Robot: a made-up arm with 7 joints.
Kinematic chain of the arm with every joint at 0, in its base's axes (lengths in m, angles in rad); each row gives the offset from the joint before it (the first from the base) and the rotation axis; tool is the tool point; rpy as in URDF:
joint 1: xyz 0 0 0.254 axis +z
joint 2: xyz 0 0 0 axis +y
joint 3: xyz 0 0 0.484 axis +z
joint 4: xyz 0.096 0 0 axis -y
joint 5: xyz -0.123 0 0.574 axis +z
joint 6: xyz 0 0 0 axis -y
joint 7: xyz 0.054 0 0 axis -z
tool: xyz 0 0 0 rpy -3.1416 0 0
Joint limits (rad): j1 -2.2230..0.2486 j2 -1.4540..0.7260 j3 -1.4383..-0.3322 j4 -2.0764..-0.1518 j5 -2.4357..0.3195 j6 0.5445..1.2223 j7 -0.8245..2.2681
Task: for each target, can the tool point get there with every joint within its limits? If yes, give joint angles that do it. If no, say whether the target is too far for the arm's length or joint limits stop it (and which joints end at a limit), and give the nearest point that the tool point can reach.
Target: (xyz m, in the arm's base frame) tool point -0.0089 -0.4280 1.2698
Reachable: yes | joints -0.4349 -0.1067 -0.9095 -0.8559 -1.9527 1.1572 1.1635
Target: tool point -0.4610 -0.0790 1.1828
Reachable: yes | joints -1.6315 -0.3728 -0.7673 -1.2218 -2.1463 1.0169 1.1733
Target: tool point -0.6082 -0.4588 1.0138
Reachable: yes | joints -1.9005 0.4452 -1.0531 -0.8310 -0.0181 0.7496 -0.3882
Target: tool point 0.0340 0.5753 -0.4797
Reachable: no: joint limits stop it (at a limit: joint 1, joint 2, joint 3, joint 4, joint 6) | nearest point -0.3657 0.6387 0.3324 | short by 0.907 m
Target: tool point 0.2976 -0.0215 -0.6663
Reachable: no: joint limits stop it (at a limit: joint 2, joint 3, joint 4) | nearest point 0.6787 -0.0490 0.0284 | short by 0.793 m
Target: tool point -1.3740 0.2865 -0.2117
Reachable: no: too far | nearest point -1.0744 0.2240 0.3448 | short by 0.635 m
